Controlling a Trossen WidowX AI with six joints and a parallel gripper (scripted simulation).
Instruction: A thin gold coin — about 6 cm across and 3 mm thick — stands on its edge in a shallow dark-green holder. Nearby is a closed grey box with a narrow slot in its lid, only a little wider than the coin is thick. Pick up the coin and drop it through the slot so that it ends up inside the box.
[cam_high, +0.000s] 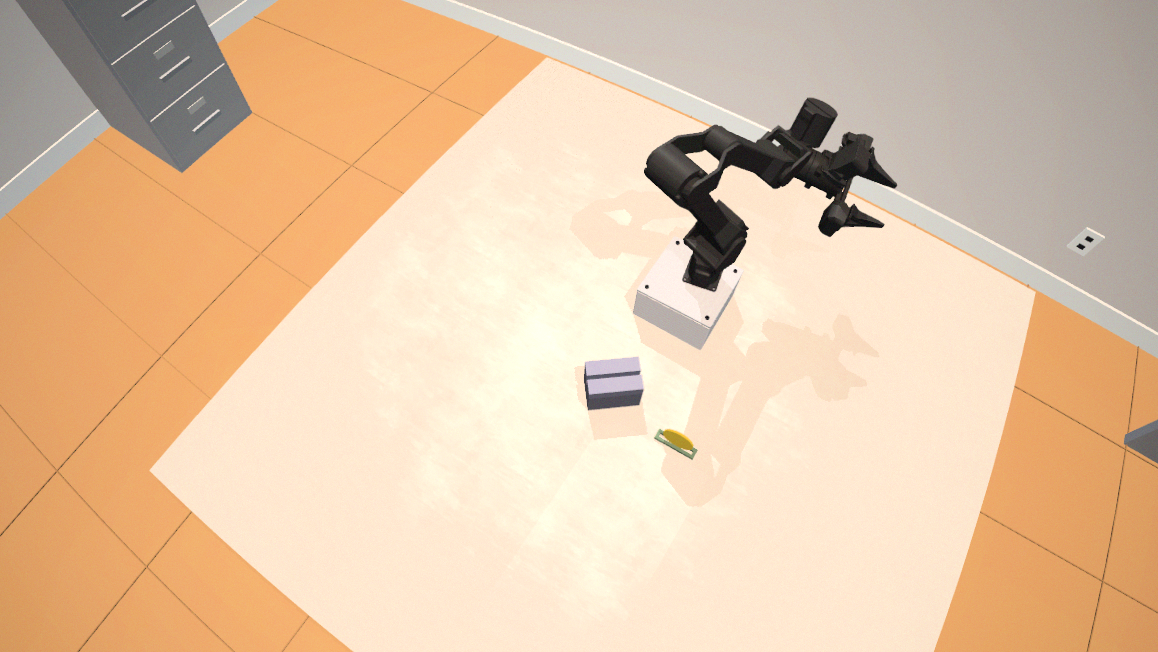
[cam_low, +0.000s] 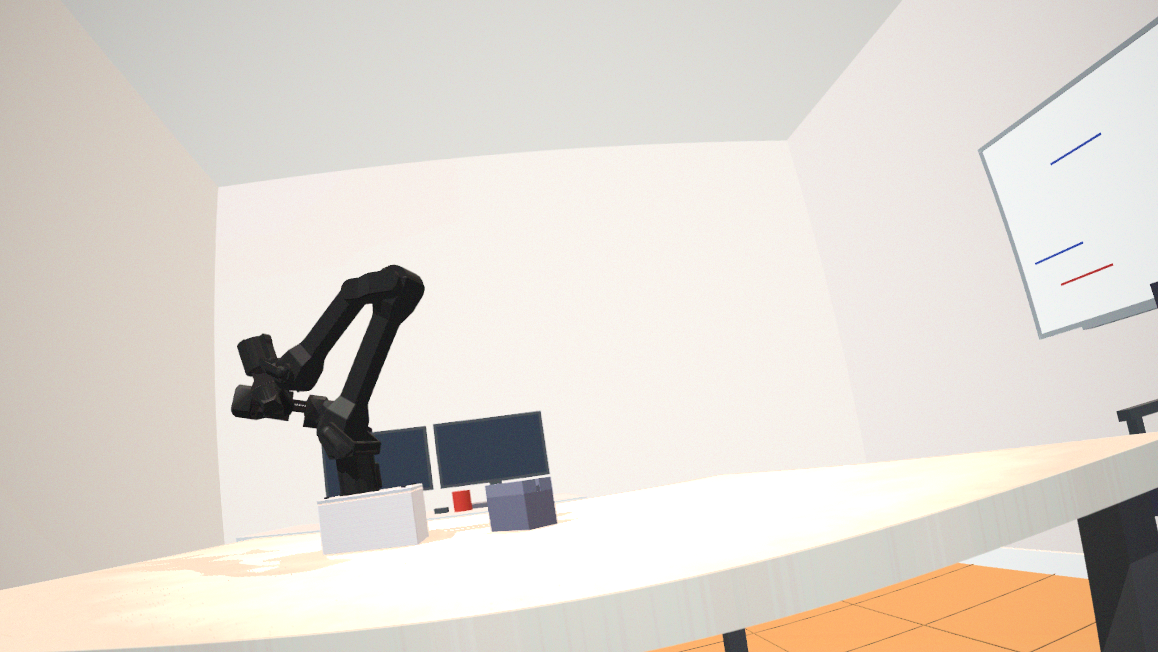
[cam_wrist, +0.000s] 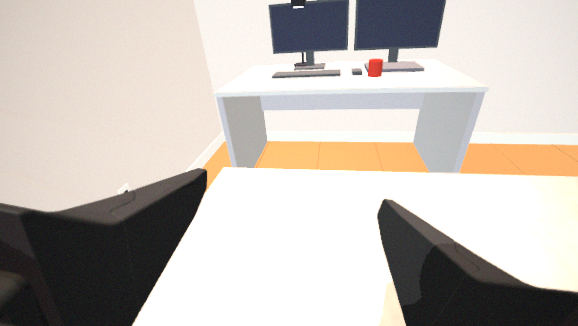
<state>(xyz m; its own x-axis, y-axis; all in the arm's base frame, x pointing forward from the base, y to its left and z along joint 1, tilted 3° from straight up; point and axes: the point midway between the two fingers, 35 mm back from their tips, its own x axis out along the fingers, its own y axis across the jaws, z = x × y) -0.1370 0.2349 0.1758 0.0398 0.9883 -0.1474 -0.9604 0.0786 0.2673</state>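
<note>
The gold coin is 440 mm ahead of my gripper tip, 230 mm below it and 210 mm to the right of it.
</note>
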